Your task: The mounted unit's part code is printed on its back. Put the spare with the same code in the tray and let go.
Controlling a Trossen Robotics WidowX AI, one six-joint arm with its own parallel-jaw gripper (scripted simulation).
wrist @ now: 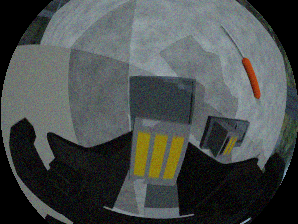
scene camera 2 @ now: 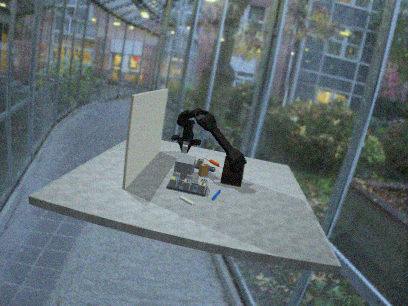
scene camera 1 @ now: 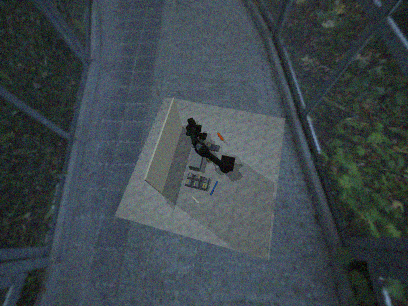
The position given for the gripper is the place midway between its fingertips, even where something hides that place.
In view: the gripper (wrist: 157, 136) and a tall white panel (scene camera 2: 147, 109).
